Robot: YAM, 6 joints.
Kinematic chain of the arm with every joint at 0, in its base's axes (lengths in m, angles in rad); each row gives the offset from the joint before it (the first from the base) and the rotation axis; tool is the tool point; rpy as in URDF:
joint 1: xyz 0 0 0.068 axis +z
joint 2: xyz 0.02 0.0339 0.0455 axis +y
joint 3: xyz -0.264 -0.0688 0 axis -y
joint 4: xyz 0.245 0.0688 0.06 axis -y
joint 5: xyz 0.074 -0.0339 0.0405 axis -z
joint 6: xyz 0.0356 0 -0.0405 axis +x
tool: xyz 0 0 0 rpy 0 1.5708 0
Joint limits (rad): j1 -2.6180..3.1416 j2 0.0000..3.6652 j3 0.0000..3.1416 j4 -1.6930..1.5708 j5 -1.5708..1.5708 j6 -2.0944..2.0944
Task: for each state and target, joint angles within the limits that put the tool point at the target. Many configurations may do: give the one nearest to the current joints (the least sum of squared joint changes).
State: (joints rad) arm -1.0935 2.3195 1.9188 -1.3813 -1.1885 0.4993
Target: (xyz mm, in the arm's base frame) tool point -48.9 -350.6 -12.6
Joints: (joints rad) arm -1.7998 2.6785 1.5916 -1.3931 -1.1153 0.4993
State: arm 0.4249 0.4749 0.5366 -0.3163 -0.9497 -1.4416
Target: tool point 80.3 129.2 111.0
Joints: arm 0.8363 1.1235 0.2274 -0.2050 -0.8604 -1.4416
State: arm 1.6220 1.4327 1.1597 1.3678 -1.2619 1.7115
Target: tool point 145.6 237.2 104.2
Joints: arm 0.8979 1.9047 0.4505 1.1870 -1.2674 1.7115
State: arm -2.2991 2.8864 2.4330 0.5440 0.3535 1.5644
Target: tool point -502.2 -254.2 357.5
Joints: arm -2.6180 2.5345 2.4671 0.6457 1.0541 1.5644
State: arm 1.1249 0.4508 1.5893 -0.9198 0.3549 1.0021
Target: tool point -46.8 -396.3 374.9
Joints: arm 1.4164 0.0000 2.2032 -1.0018 0.4258 1.0021
